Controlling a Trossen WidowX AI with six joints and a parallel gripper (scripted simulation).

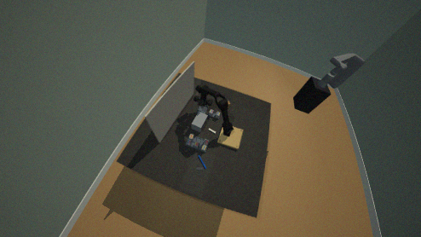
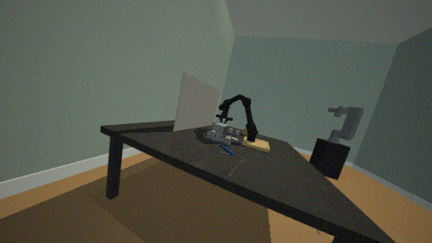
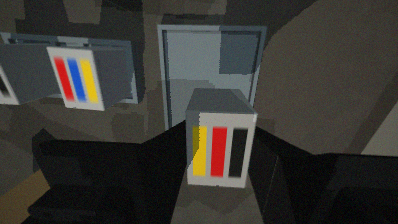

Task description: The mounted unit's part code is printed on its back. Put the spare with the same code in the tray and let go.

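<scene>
The grey tray lies 60 mm below my gripper tip, 10 mm to the left of it and 10 mm behind it. The rest, counted from my gripper tip: tall grey panel (210 mm ahead, 170 mm to the left, 160 mm above); mounted unit (200 mm to the left, 30 mm behind, 10 mm below).
</scene>
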